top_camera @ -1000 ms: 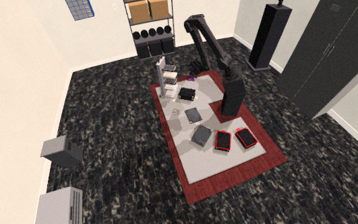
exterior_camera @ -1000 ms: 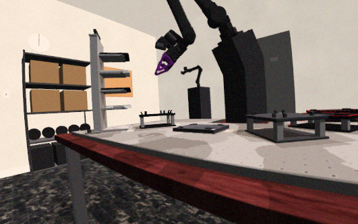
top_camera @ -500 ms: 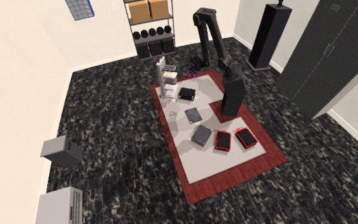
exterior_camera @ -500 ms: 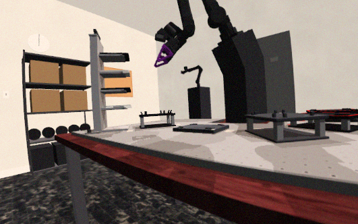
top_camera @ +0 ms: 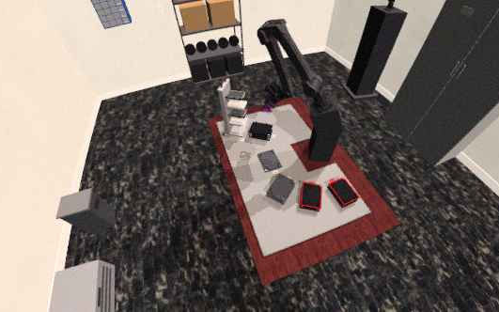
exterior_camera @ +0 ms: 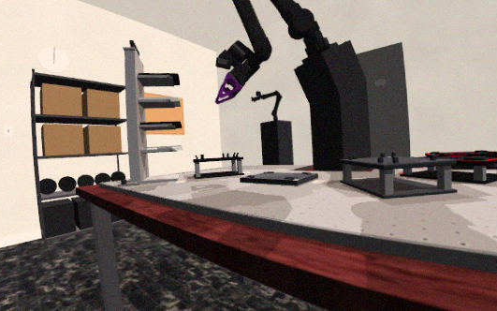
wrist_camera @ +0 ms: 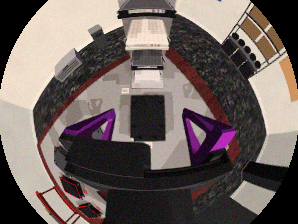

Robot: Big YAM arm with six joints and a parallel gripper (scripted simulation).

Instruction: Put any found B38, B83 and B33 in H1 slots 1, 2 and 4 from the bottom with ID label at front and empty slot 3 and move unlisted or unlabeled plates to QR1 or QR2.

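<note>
Now: hand 180 mm short of the white plate, 80 mm to the left of it and 10 mm above it. Also, from my hand: dark plate: 180 mm ahead, 80 mm to the right, 70 mm above.
</note>
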